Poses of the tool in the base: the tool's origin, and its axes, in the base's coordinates. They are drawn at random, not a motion.
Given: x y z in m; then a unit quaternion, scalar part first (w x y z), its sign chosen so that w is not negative.
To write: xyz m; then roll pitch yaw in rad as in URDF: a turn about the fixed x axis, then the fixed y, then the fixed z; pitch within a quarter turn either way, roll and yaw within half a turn. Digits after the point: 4 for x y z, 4 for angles.
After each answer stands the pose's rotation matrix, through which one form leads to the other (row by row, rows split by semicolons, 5 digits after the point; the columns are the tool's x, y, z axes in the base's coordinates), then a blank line. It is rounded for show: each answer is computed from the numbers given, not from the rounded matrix.
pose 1, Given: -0.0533 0.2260 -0.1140 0.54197 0.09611 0.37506 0.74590
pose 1, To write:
-0.0533 0.2260 -0.1140 0.7586 0.2663 1.9916
-0.39407 -0.73641 0.54992; 0.88060 -0.13120 0.45533; -0.26316 0.66369 0.70019

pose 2, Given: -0.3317 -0.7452 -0.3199 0.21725 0.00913 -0.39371 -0.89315
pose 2, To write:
-0.3317 -0.7452 -0.3199 0.7979 -0.1554 -2.7300
-0.90544 0.38088 -0.18737; -0.39526 -0.59559 0.69931; 0.15476 0.70725 0.68982

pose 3, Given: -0.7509 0.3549 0.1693 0.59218 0.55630 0.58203 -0.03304
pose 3, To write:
-0.7509 0.3549 0.1693 2.0166 0.8126 1.0862
0.32030 0.68670 0.65257; 0.60844 0.37888 -0.69732; -0.72610 0.62040 -0.29646

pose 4, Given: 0.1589 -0.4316 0.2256 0.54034 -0.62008 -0.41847 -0.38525
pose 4, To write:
0.1589 -0.4316 0.2256 -1.9012 -1.1944 0.2830
0.35293 0.93530 0.02554; 0.10264 -0.06583 0.99254; 0.93000 -0.34768 -0.11923

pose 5, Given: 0.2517 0.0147 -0.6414 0.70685 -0.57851 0.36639 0.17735
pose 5, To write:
0.2517 0.0147 -0.6414 -1.4807 0.8084 -0.2535
0.66861 -0.67464 0.31277; -0.17320 0.26775 0.94779; -0.72316 -0.68788 0.06217

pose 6, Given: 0.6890 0.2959 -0.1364 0.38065 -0.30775 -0.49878 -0.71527
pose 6, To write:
0.6890 0.2959 -0.1364 0.9922 -0.9614 -2.7137
-0.52079 0.85154 0.06053; -0.23754 -0.21265 0.94782; 0.81997 0.47924 0.31301

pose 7, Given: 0.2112 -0.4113 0.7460 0.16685 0.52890 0.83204 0.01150
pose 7, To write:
0.2112 -0.4113 0.7460 2.9373 0.2687 1.9814
-0.38485 0.87630 0.28982; 0.88397 0.44026 -0.15736; -0.26549 0.19563 -0.94406

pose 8, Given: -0.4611 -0.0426 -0.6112 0.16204 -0.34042 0.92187 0.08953
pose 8, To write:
-0.4611 -0.0426 -0.6112 3.0829 0.3680 -2.4450
-0.71572 -0.65666 0.23780; -0.59863 0.75220 0.27539; -0.35971 0.05475 -0.93146

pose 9, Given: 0.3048 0.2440 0.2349 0.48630 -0.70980 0.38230 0.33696
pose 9, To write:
0.3048 0.2440 0.2349 -2.1769 1.0163 -0.4206
0.48061 -0.87044 -0.10652; -0.21499 -0.23472 0.94799; -0.85017 -0.43271 -0.29994

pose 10, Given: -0.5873 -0.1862 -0.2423 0.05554 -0.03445 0.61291 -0.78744
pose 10, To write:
-0.5873 -0.1862 -0.2423 -1.3219 0.0138 -3.0115
-0.99146 0.04524 0.12234; -0.12970 -0.24251 -0.96144; -0.01383 -0.96909 0.24630

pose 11, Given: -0.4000 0.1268 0.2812 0.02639 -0.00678 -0.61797 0.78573
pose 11, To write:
-0.4000 0.1268 0.2812 -1.3324 -0.0220 3.0917
-0.99852 -0.03309 -0.04327; 0.04985 -0.23483 -0.97076; 0.02196 -0.97147 0.23613

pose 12, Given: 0.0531 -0.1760 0.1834 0.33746 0.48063 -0.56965 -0.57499
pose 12, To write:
0.0531 -0.1760 0.1834 1.6837 0.1691 -1.8910
-0.31023 -0.15951 -0.93718; -0.93565 -0.12324 0.33070; -0.16825 0.97947 -0.11101

